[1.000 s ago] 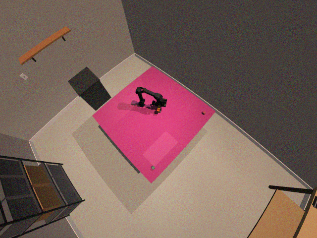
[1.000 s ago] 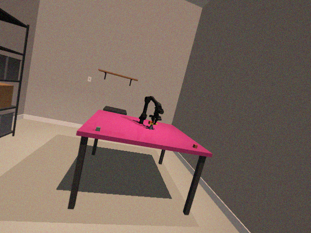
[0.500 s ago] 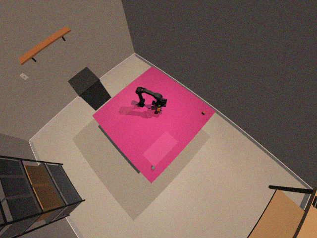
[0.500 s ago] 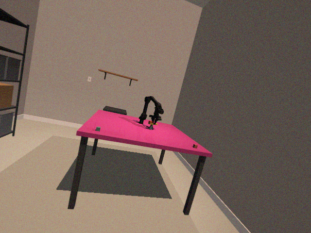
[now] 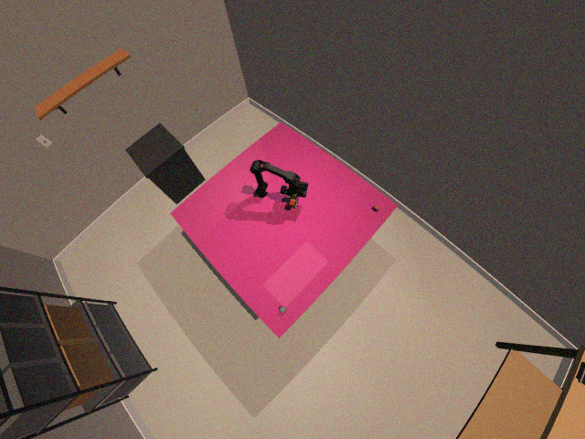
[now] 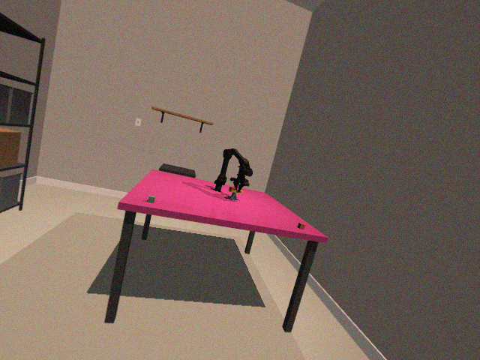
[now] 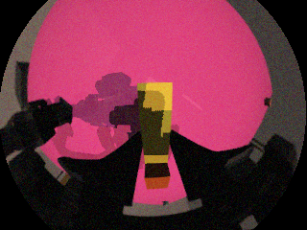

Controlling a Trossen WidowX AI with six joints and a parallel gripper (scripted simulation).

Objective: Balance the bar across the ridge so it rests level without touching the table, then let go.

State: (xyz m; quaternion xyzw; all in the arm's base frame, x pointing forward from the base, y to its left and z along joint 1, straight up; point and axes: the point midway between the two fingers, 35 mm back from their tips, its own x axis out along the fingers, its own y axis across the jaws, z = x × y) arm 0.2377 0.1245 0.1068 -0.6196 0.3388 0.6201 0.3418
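Now: gripper tip 30 mm to the left of the bar, 20 mm short of it and 10 mm below it. The rest, counted from my gripper tip: small orange block: 500 mm ahead, 380 mm to the left, 60 mm below; small green block: 620 mm to the right, 500 mm ahead, 60 mm below.
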